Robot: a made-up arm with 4 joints. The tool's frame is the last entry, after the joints.
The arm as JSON. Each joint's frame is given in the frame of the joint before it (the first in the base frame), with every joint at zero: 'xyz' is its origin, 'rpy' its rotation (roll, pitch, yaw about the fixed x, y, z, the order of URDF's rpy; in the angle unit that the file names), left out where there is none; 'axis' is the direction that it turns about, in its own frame. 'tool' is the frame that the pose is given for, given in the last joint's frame.
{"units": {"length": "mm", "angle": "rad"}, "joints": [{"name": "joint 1", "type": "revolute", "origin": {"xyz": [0.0, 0.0, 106.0]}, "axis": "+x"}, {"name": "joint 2", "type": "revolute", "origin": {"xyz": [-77.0, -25.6, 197.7]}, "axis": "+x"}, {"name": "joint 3", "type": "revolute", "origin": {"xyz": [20.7, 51.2, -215.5]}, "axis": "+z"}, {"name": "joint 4", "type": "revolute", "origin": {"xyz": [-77.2, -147.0, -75.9]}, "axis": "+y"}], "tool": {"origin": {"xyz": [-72.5, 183.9, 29.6]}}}
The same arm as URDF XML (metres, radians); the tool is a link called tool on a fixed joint. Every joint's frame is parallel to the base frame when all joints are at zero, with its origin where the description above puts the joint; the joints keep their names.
<robot name="arm">
  <joint name="joint 1" type="continuous">
    <parent link="base"/>
    <child link="link1"/>
    <origin xyz="0 0 0.106" rpy="0 0 0"/>
    <axis xyz="1 0 0"/>
  </joint>
  <joint name="joint 2" type="continuous">
    <parent link="link1"/>
    <child link="link2"/>
    <origin xyz="-0.077 -0.0256 0.1977" rpy="0 0 0"/>
    <axis xyz="1 0 0"/>
  </joint>
  <joint name="joint 3" type="continuous">
    <parent link="link2"/>
    <child link="link3"/>
    <origin xyz="0.0207 0.0512 -0.2155" rpy="0 0 0"/>
    <axis xyz="0 0 1"/>
  </joint>
  <joint name="joint 4" type="continuous">
    <parent link="link3"/>
    <child link="link4"/>
    <origin xyz="-0.0772 -0.147 -0.0759" rpy="0 0 0"/>
    <axis xyz="0 1 0"/>
  </joint>
  <joint name="tool_joint" type="fixed">
    <parent link="link4"/>
    <child link="tool"/>
    <origin xyz="-0.0725 0.1839 0.0296" rpy="0 0 0"/>
  </joint>
  <link name="base"/>
  <link name="link1"/>
  <link name="link2"/>
  <link name="link3"/>
  <link name="link4"/>
  <link name="tool"/>
</robot>

